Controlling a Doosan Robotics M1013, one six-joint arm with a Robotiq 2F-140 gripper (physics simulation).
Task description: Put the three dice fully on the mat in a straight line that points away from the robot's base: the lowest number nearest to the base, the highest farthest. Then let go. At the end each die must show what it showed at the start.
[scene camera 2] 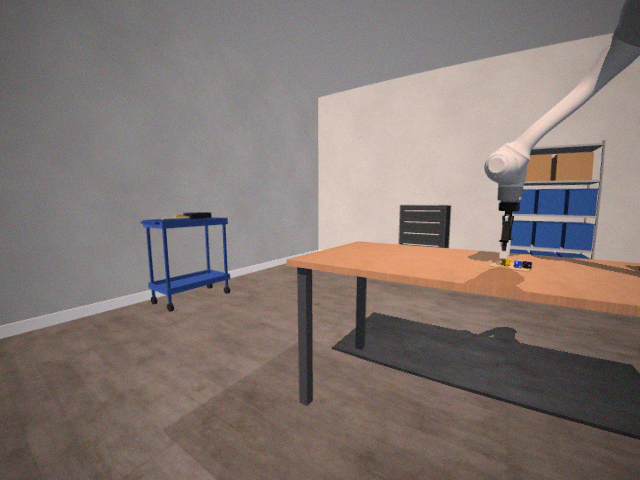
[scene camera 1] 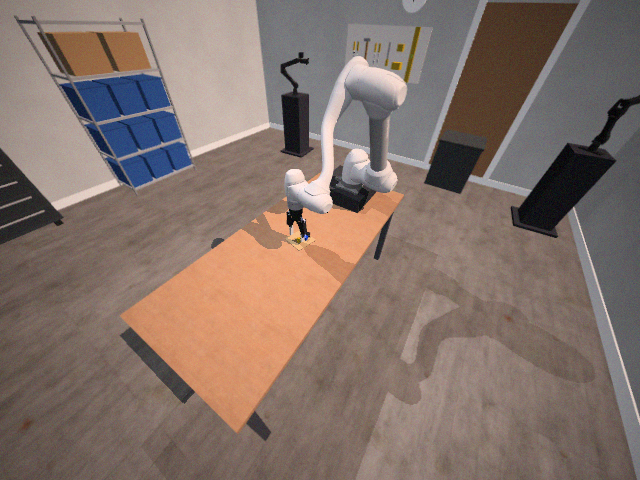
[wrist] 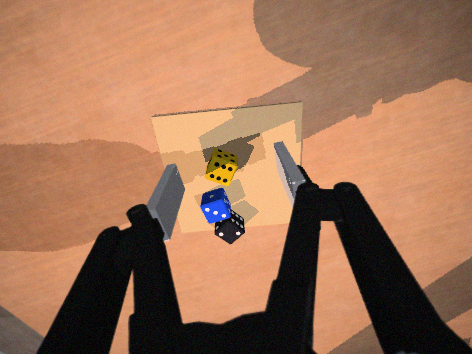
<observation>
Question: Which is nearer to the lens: the yellow die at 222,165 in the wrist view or the tan mat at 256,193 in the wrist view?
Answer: The yellow die.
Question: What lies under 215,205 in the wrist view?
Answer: A blue die.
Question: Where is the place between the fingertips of my gripper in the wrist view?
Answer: At 227,167
</observation>
